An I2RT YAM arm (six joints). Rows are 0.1 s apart.
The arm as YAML. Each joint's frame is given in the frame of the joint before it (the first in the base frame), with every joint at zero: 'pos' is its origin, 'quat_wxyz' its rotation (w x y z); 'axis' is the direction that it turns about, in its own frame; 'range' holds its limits. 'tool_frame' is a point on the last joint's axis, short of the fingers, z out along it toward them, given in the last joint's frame.
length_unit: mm
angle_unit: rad
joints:
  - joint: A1
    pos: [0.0, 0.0, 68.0]
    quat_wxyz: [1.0, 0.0, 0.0, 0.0]
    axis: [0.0, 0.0, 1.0]
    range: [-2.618, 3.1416]
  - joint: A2
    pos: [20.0, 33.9, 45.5]
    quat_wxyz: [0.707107, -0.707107, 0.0, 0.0]
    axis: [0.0, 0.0, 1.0]
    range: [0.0, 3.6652]
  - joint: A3
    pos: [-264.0, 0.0, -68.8]
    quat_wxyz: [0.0, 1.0, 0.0, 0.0]
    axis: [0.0, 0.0, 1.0]
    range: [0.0, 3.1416]
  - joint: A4
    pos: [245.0, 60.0, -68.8]
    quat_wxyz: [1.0, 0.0, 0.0, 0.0]
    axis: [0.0, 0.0, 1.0]
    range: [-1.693, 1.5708]
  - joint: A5
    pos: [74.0, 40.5, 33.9]
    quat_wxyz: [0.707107, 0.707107, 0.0, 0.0]
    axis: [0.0, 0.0, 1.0]
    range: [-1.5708, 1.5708]
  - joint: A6
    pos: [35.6, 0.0, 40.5]
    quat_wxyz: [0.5, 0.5, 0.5, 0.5]
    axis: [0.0, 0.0, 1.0]
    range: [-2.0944, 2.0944]
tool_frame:
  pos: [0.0, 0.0, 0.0]
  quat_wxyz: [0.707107, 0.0, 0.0, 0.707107]
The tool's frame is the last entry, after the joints.
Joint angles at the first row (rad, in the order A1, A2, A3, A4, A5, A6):
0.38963, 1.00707, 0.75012, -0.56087, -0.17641, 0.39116
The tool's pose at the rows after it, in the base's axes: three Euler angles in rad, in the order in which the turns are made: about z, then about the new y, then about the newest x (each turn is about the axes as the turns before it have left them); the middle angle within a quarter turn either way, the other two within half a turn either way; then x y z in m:
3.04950 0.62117 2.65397 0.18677 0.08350 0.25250
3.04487 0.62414 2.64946 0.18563 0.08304 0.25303
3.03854 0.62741 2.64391 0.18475 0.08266 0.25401
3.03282 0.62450 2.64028 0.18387 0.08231 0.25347
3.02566 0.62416 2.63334 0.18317 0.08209 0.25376
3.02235 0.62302 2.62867 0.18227 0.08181 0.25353
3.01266 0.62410 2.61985 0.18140 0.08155 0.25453
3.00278 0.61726 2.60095 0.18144 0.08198 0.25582
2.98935 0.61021 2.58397 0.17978 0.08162 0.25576
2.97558 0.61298 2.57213 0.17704 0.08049 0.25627
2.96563 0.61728 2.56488 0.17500 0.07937 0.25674
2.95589 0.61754 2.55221 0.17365 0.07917 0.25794
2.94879 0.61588 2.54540 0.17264 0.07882 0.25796
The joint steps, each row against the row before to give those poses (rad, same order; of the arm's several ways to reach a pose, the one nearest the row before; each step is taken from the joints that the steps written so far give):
-0.00002, -0.00532, -0.00363, -0.00211, -0.00154, 0.00166
0.00005, -0.00734, -0.00250, 0.00000, 0.00005, 0.00280
-0.00003, -0.00643, -0.00056, -0.00019, 0.00034, 0.00396
-0.00002, -0.00423, -0.00387, -0.00055, -0.00040, 0.00541
0.00005, -0.00454, -0.00181, 0.00072, -0.00150, 0.00590
0.00000, -0.00476, -0.00335, 0.00001, -0.00238, 0.00315
0.00033, -0.00619, -0.00034, -0.00002, -0.00070, 0.00759
-0.00036, -0.00014, 0.00366, 0.00001, -0.01298, 0.01086
0.00001, -0.00881, -0.00509, 0.00004, -0.00848, 0.01380
-0.00001, -0.01697, -0.00751, -0.00003, 0.00011, 0.00996
-0.00110, -0.01352, -0.00565, -0.00001, 0.00141, 0.00532
0.00108, -0.00856, -0.00082, -0.00017, -0.00344, 0.00876
0.00004, -0.00598, -0.00305, 0.00003, -0.00154, 0.00636

